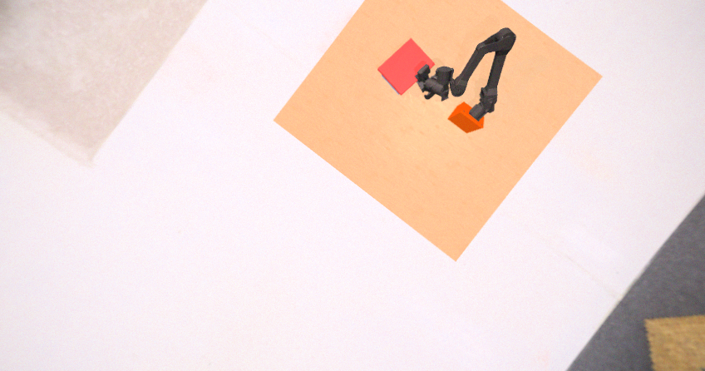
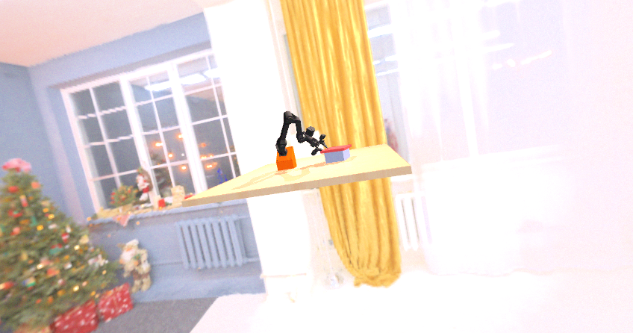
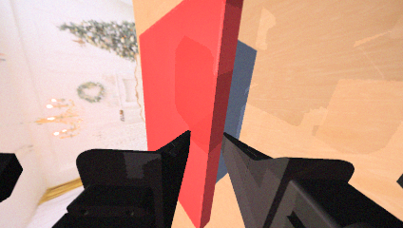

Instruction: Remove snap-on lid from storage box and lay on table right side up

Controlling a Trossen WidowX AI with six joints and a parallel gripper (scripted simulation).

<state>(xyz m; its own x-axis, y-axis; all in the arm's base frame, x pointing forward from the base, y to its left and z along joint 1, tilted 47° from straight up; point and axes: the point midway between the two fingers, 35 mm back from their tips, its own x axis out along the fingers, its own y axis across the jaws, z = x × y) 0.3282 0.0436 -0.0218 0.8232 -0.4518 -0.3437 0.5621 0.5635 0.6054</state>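
My gripper tip is 8 cm short of the red lid. Round my gripper tip: storage box: 8 cm ahead, 4 cm below.
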